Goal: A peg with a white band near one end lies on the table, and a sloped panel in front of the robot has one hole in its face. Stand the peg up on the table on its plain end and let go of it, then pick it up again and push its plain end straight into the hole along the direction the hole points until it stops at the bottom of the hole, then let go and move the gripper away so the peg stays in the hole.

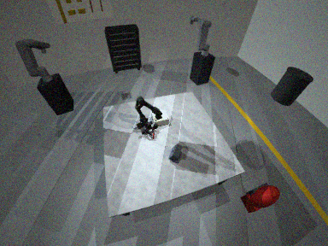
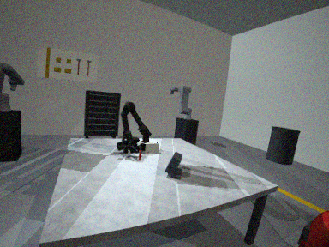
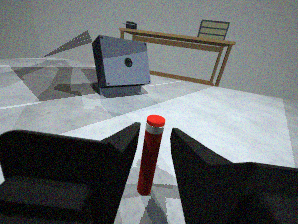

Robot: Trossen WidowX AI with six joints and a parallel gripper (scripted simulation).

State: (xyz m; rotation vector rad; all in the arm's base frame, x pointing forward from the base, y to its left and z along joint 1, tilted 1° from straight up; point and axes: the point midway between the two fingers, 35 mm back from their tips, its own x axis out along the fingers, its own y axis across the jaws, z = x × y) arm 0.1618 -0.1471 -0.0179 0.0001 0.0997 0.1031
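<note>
The red peg is 1 cm below my gripper tip. Also, from my gripper tip: sloped panel 28 cm ahead, 11 cm to the left, 1 cm above.
</note>
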